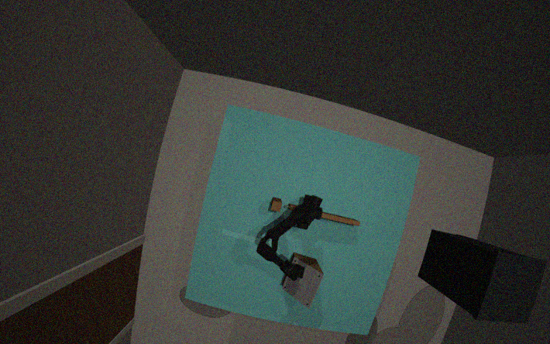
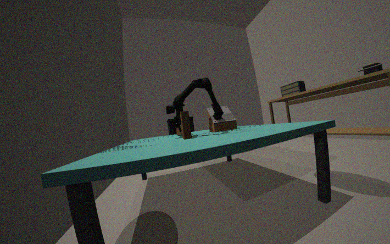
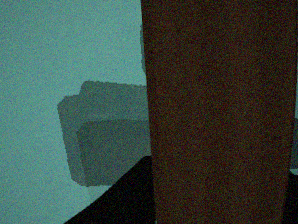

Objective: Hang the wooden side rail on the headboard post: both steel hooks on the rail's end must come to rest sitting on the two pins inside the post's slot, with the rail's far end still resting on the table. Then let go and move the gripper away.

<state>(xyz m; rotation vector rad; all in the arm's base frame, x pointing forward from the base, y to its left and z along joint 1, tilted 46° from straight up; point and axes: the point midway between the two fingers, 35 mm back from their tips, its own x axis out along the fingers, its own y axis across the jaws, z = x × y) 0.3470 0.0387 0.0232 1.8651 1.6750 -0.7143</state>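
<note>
My gripper tip is 170 mm to the right of the headboard post and 40 mm below it.
</note>
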